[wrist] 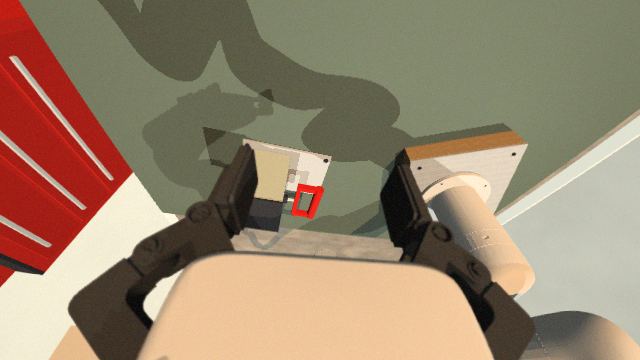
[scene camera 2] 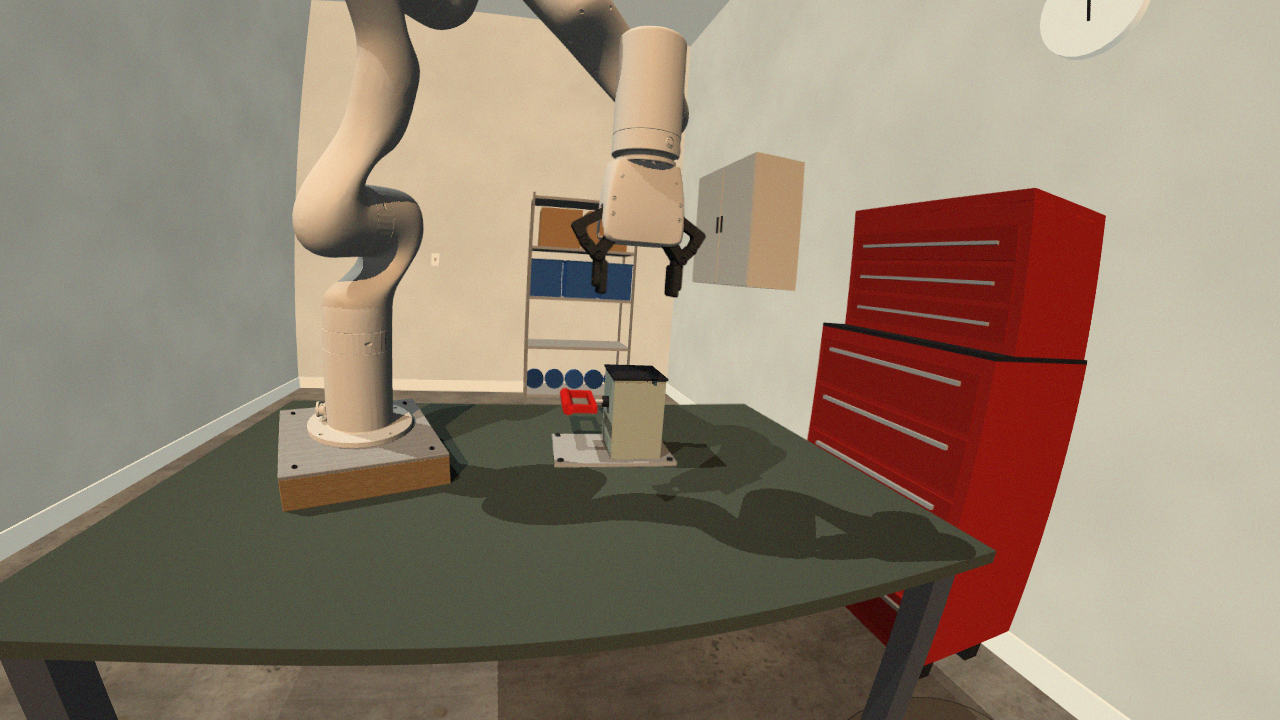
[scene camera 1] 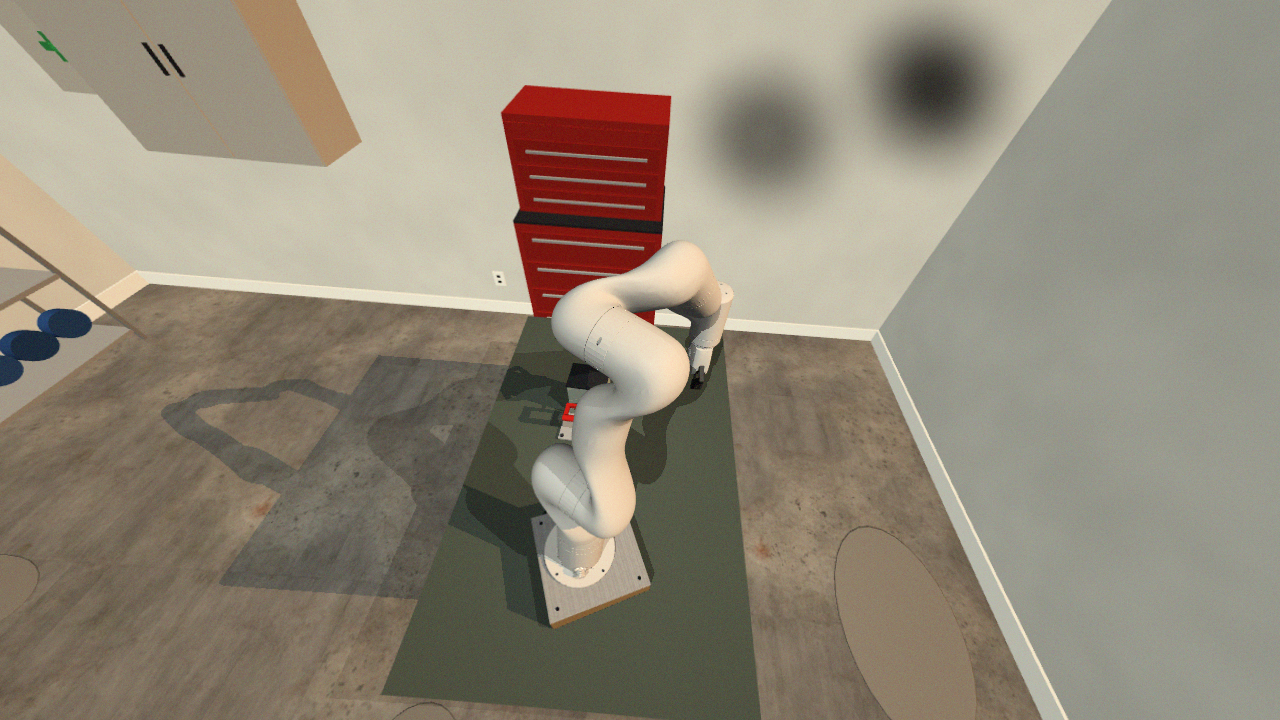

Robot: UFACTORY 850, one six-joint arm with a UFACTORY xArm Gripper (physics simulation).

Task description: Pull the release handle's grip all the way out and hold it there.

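Observation:
The release handle's red grip (scene camera 1: 569,411) (scene camera 2: 565,401) (wrist: 316,202) is a rectangular loop on the side of a beige box (scene camera 2: 635,419) (wrist: 271,172) with a black top. It faces the robot's base, and a short rod joins it to the box. The box stands on a light plate (scene camera 2: 572,450) (wrist: 312,167) on the table. My gripper (scene camera 1: 698,379) (scene camera 2: 636,284) (wrist: 323,171) is open and empty, pointing down. In scene camera 2 it appears above the box, apart from the red grip. In scene camera 1 the arm partly hides the box and grip.
The arm's base board (scene camera 1: 617,586) (scene camera 2: 366,483) (wrist: 470,165) stands on the green table (scene camera 1: 680,626) (scene camera 2: 447,582) on the grip's side of the box. A red tool cabinet (scene camera 1: 586,161) (scene camera 2: 966,295) (wrist: 30,125) stands beyond the table's edge.

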